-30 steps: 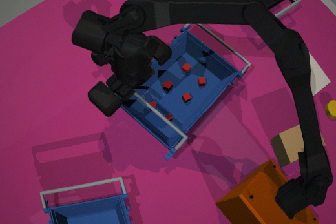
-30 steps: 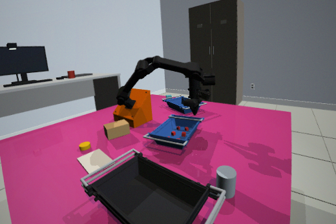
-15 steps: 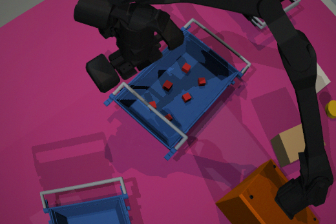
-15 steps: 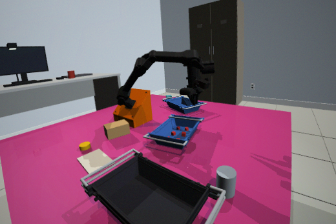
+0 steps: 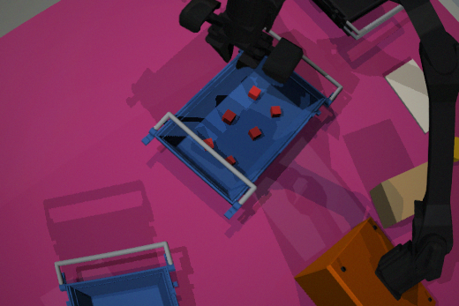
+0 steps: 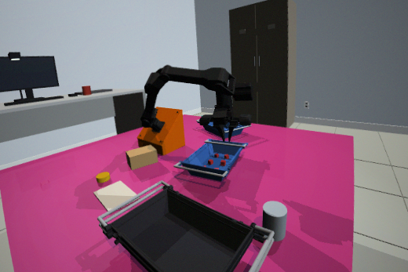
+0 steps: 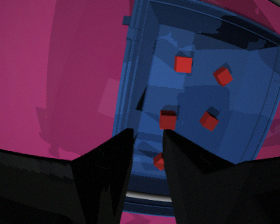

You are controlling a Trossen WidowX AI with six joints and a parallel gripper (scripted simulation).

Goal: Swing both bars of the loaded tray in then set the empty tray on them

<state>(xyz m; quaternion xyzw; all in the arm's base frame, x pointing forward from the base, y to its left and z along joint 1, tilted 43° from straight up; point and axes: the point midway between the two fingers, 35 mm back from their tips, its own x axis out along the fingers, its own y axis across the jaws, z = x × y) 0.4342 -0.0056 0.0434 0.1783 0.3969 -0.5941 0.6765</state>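
Now: gripper tip 410 mm to the right of the blue tray, 270 mm past it and 80 mm above it. From my gripper tip the other things lie so: white card: 340 mm to the right, 240 mm behind, 120 mm below; then grey cylinder: 240 mm ahead, 200 mm to the right, 90 mm below; then cardboard box: 370 mm behind, 140 mm to the right, 90 mm below.
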